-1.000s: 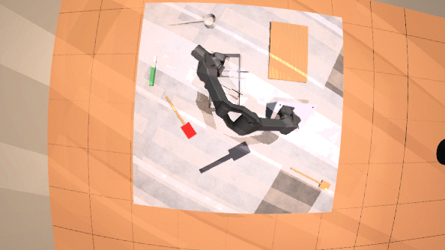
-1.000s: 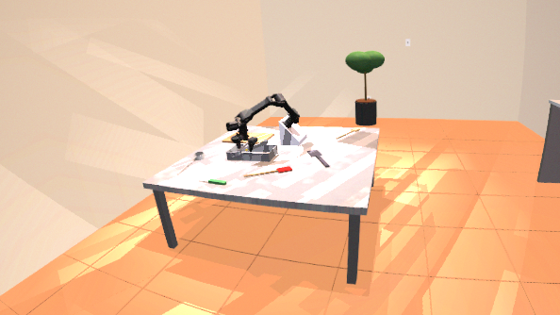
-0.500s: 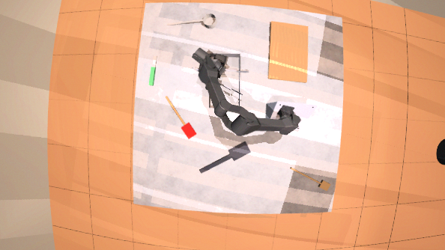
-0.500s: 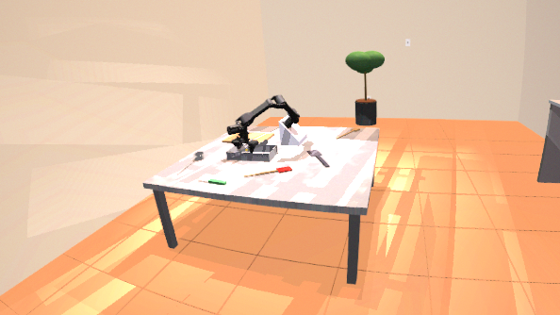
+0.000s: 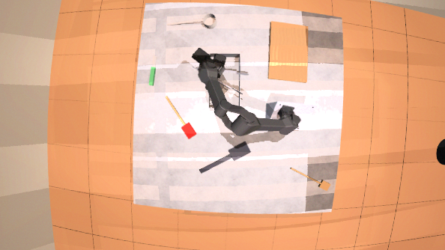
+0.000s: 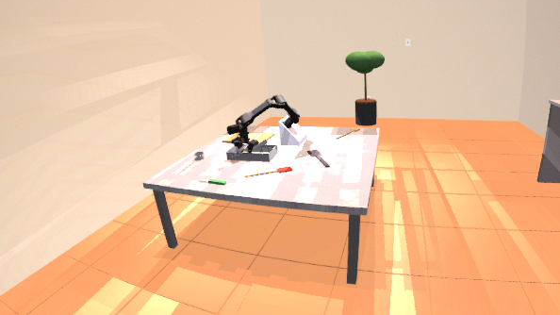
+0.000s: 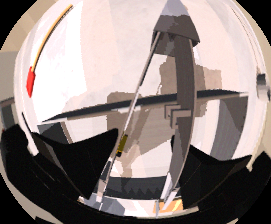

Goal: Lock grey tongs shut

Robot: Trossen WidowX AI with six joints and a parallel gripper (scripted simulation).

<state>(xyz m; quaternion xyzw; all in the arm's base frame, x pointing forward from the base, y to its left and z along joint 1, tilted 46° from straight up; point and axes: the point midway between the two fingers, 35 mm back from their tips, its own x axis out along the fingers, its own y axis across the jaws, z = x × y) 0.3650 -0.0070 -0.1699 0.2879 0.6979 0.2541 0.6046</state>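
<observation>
My gripper tip is 50 mm past the grey roasting tin and 20 mm to the right of it. Round my gripper tip: wooden board (400 mm behind, 240 mm to the right, 20 mm below); then red spatula (280 mm to the left, 150 mm ahead, 20 mm below); then dark spatula (450 mm to the left, 140 mm behind, 30 mm below).
</observation>
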